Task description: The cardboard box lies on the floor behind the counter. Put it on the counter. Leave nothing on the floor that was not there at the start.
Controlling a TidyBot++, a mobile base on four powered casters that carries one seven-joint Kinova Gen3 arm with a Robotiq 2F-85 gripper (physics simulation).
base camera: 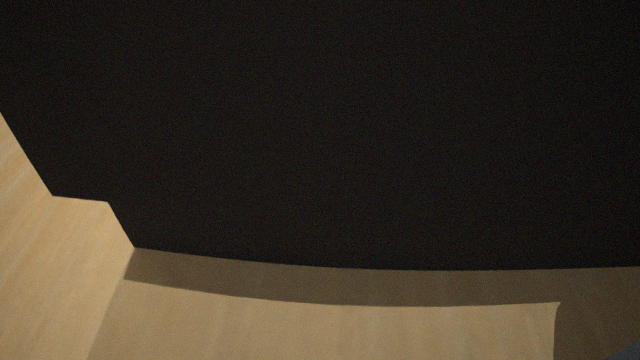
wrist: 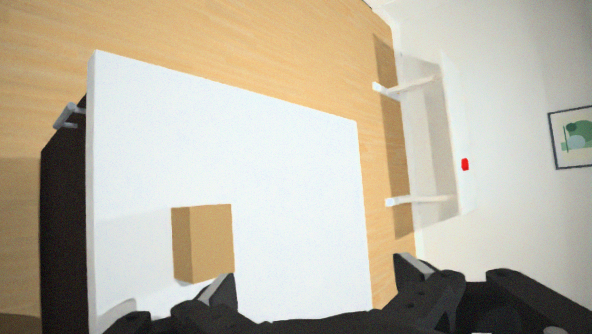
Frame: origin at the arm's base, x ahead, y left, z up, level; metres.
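Seen in the pictures: gripper, between the fingertips: [wrist: 315,281].
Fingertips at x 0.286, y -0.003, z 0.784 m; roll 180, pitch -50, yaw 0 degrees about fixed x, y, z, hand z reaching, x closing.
Note:
Offsets run from my fingertips to a thing's middle. "pt": to the spot under its first point. Level surfaces: height alone.
The cardboard box {dx +0.076, dy -0.010, dz -0.246 m} [wrist: 211,244] rests on the white top of the counter {dz -0.270 m} [wrist: 280,165], towards its left side in the wrist view. The counter's dark side [base camera: 320,125] fills most of the base camera view. My gripper [wrist: 315,281] is open and empty. It is above the counter and apart from the box, whose lower right corner shows close to the left fingertip in the picture. The box does not show in the base camera view.
Wooden floor {dz -1.181 m} [base camera: 325,330] [wrist: 240,40] surrounds the counter. A metal handle {pt dx -0.031, dy +0.188, dz -0.415 m} [wrist: 65,116] sticks out from the counter's dark side. A white piece of furniture with legs [wrist: 420,200] stands by the wall, with a small red object [wrist: 465,164] on it. A framed picture [wrist: 577,137] hangs there.

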